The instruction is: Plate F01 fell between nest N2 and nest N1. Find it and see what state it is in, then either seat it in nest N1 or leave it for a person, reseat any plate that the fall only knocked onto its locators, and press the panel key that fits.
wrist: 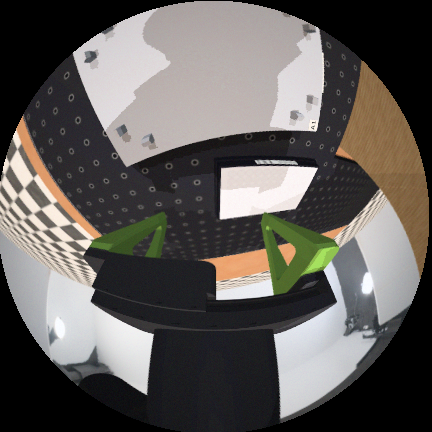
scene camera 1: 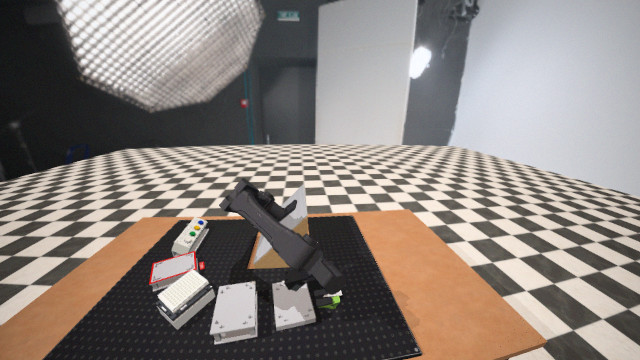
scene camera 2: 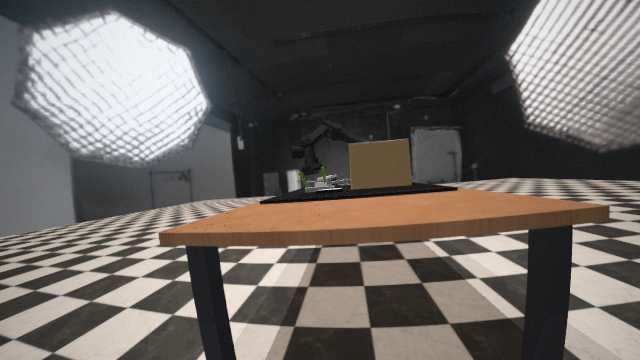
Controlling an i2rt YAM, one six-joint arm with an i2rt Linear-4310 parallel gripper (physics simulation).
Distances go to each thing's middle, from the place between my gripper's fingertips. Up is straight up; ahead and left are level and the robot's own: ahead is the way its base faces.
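Nest N2 [scene camera 1: 292,308]: 130 mm to the right of my hand, 20 mm below it.
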